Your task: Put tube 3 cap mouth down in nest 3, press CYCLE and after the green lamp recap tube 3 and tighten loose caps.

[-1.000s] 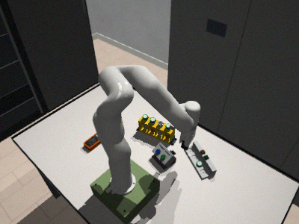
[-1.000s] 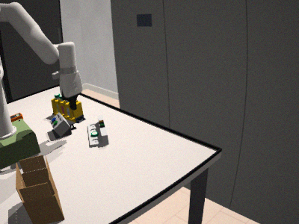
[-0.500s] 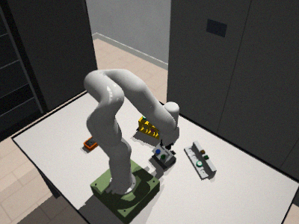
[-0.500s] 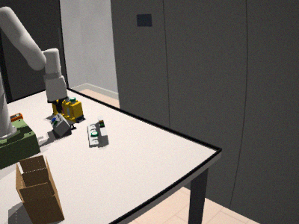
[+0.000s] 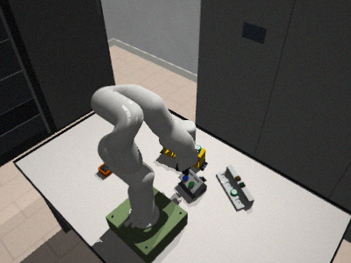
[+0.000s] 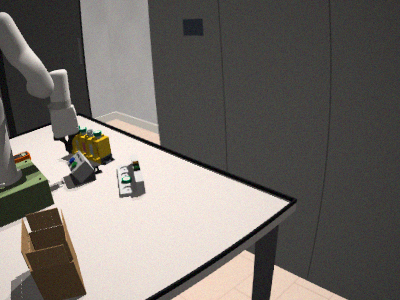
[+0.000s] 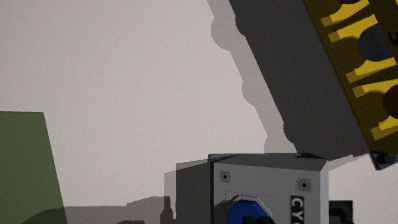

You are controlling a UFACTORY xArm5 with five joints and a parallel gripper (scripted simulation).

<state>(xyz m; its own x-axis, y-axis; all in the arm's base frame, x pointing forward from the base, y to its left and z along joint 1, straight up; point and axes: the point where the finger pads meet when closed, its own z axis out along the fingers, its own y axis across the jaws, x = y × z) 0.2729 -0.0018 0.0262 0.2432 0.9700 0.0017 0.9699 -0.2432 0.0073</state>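
Now: the blue cycle key 50 mm below my hand. The rest, counted from my hand: orange object (370 mm to the left, 150 mm behind, 100 mm below); then key housing (70 mm below, 20 mm to the right, 10 mm ahead); then green ready key (50 mm below, 40 mm to the right, 10 mm behind).
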